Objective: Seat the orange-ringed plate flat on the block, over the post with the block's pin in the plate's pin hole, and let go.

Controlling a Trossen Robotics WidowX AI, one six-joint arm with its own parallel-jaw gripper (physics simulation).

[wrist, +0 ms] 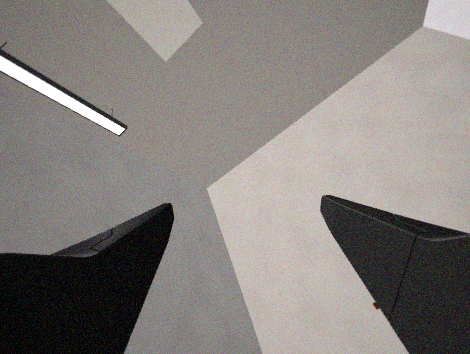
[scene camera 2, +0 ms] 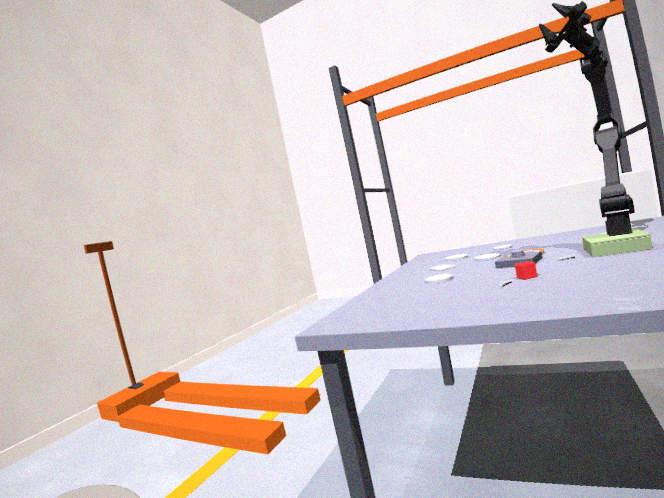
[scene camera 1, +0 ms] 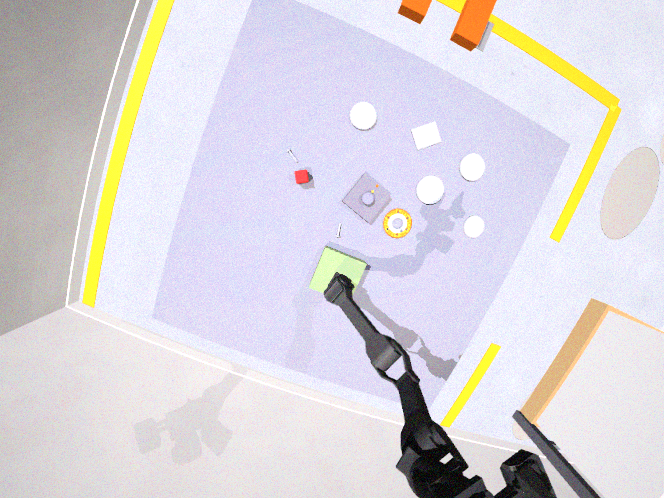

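Pixels of known places: gripper, between the fingertips: [wrist: 247, 206] [scene camera 2: 545, 14]; arm's base, origin of its link: [scene camera 2: 620, 233] [scene camera 1: 339, 283].
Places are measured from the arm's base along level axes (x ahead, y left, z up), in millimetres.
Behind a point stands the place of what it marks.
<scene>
The orange-ringed plate [scene camera 1: 409, 224] @(x 318, y -113, z -35 mm) [scene camera 2: 535, 250] @(x 275, y -86, z -35 mm) lies on the table beside the block, a small gap from it in scene camera 1. It has a white inner band and a round centre opening. The grey square block [scene camera 1: 355, 200] @(x 284, y 107, z -22 mm) [scene camera 2: 517, 261] @(x 306, y 139, z -28 mm) lies flat on the table, with a round post [scene camera 1: 367, 198] @(x 311, y 77, z -3 mm) [scene camera 2: 517, 253] @(x 309, y 95, z -9 mm) at its middle. Small orange and yellow marks show near the post; which is the pin I cannot tell. My gripper [scene camera 2: 547, 16] @(x 89, y -92, z 786 mm) [wrist: 247, 206] @(x 89, y -92, z 786 mm) is open and empty, high above the table and far from plate and block. The wrist view faces ceiling and wall.
A red cube [scene camera 1: 301, 176] @(x 256, y 309, z -6 mm) [scene camera 2: 526, 270] @(x 251, y 331, z -22 mm) and thin silver pieces [scene camera 1: 292, 155] @(x 303, y 376, z -38 mm) [scene camera 1: 338, 230] @(x 161, y 100, z -38 mm) lie near the block. Several white discs [scene camera 1: 363, 115] @(x 548, y 237, z -35 mm) [scene camera 1: 430, 189] @(x 466, y -108, z -37 mm) and a white square [scene camera 1: 426, 135] @(x 617, y 11, z -40 mm) lie around. The arm stands on a green base [scene camera 1: 327, 265] @(x 36, y 72, z 0 mm) [scene camera 2: 616, 243] @(x 19, y 100, z -15 mm).
</scene>
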